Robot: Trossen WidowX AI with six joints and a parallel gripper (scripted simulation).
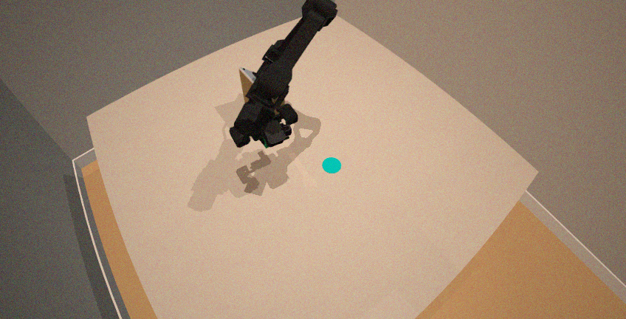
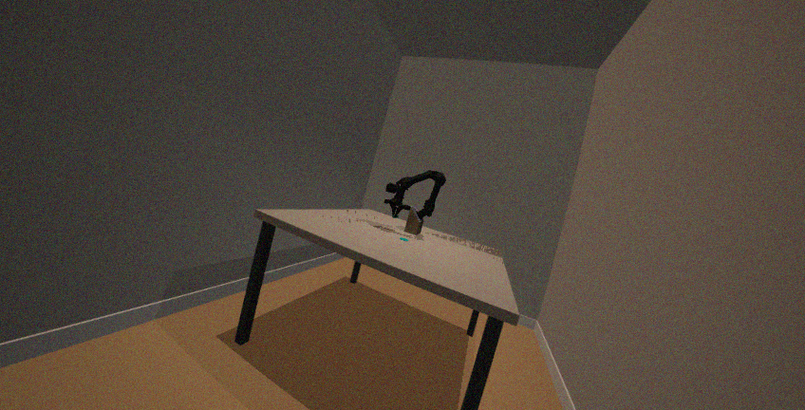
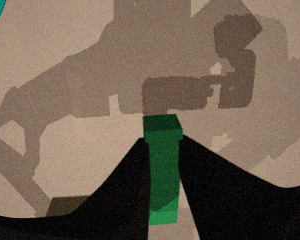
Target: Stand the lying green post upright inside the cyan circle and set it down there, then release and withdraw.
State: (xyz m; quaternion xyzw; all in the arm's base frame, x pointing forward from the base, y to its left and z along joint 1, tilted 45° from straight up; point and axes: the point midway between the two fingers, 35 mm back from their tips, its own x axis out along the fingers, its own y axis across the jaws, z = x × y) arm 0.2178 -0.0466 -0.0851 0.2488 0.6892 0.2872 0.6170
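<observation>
The cyan circle lies 17 cm to the left of my gripper tip, 11 cm ahead of it and 10 cm below it. The rest, counted from my gripper tip: green post 2 cm behind.
</observation>
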